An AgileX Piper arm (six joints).
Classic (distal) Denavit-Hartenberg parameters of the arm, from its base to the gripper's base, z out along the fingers. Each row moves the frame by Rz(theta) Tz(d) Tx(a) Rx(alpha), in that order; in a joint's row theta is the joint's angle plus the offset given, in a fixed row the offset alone. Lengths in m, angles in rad.
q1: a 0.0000; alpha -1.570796; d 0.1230; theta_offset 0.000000
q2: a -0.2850; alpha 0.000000; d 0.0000; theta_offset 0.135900
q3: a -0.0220; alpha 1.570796; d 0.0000; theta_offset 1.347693
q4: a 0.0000; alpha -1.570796; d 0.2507; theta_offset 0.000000
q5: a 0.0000; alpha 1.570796; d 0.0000; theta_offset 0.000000
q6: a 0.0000; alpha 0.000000; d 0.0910; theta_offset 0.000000
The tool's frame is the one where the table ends.
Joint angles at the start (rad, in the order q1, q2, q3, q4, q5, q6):
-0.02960 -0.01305 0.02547 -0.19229 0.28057 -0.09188
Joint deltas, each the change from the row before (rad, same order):
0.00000 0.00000 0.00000 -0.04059 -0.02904 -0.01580
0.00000 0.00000 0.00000 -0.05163 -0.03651 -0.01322
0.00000 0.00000 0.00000 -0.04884 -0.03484 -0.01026
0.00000 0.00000 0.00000 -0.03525 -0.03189 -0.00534
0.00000 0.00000 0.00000 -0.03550 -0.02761 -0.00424
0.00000 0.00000 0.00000 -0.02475 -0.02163 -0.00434
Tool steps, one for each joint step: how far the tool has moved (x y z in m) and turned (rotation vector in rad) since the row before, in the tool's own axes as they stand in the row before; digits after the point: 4 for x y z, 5 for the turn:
-0.0026 -0.0012 0.0000 0.01351 -0.02783 -0.05496
-0.0032 -0.0014 -0.0001 0.01602 -0.03490 -0.06345
-0.0031 -0.0012 -0.0001 0.01389 -0.03335 -0.05815
-0.0028 -0.0009 0.0000 0.00997 -0.03083 -0.04012
-0.0024 -0.0007 0.0000 0.00853 -0.02668 -0.03942
-0.0019 -0.0005 0.0000 0.00577 -0.02102 -0.02894

